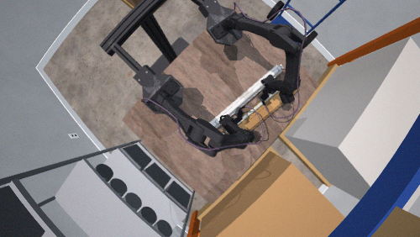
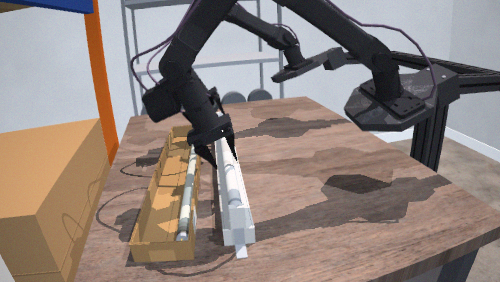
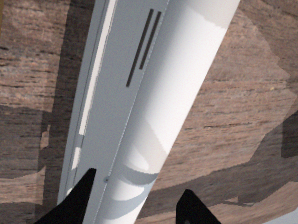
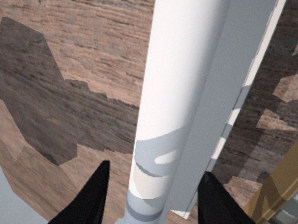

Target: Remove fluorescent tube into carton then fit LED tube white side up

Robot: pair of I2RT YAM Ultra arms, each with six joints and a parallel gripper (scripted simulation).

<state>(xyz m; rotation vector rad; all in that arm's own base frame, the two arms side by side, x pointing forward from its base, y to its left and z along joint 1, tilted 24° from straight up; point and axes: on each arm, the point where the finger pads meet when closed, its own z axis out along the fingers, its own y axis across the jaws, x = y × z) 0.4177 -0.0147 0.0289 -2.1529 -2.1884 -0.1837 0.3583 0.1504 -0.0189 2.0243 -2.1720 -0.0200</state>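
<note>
My left hand is 120 mm to the left of the LED tube, 30 mm past it and 20 mm above it. The rest, counted from my left hand: old fluorescent tube 120 mm to the right, 70 mm below, 70 mm ahead; then carton 130 mm to the right, 110 mm ahead, 70 mm below; then grey light fixture 120 mm to the right, 40 mm below, 30 mm behind.
</note>
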